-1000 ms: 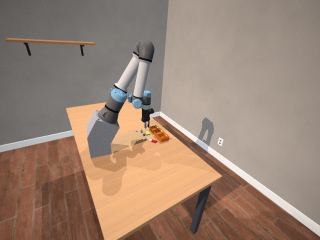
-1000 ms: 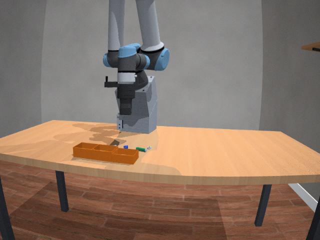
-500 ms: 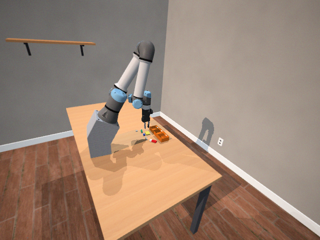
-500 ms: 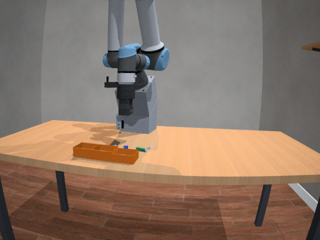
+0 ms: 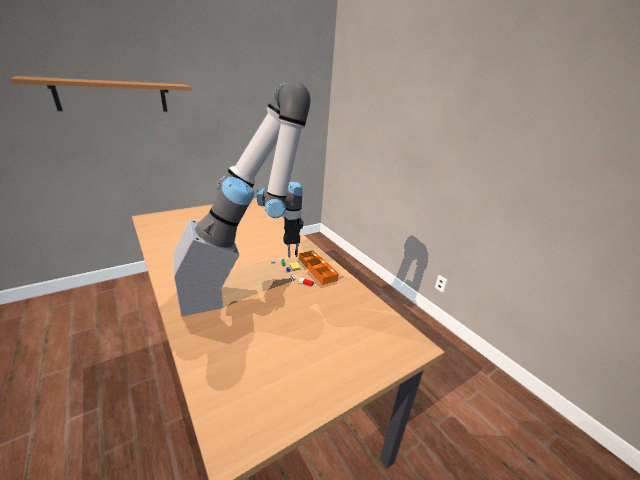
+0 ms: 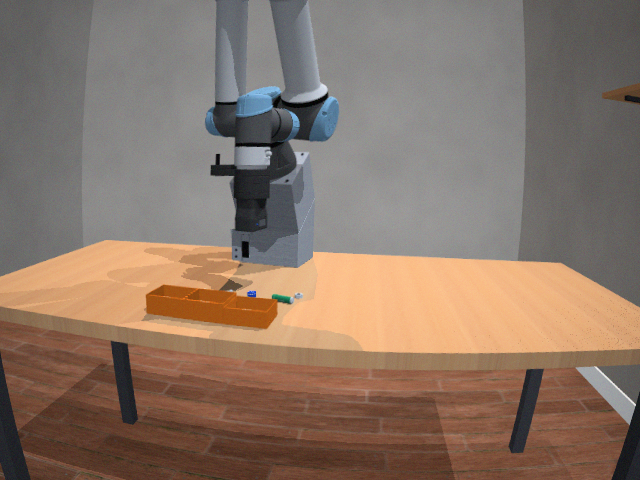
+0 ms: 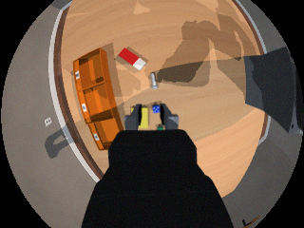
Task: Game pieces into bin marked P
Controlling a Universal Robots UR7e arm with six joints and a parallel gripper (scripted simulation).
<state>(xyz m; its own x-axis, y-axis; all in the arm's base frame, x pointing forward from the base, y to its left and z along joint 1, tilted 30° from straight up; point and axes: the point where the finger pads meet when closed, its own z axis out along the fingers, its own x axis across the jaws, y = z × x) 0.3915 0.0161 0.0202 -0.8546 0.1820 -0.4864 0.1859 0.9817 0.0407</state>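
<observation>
Right now my hand is 1 cm past the blue piece, 2 cm to the right of it and 10 cm above it. From my hand the other things lie so: yellow block (3 cm ahead, 4 cm to the left, 10 cm below); then green cylinder (9 cm to the left, 10 cm below); then metal bolt (2 cm behind, 4 cm to the right, 10 cm below).
</observation>
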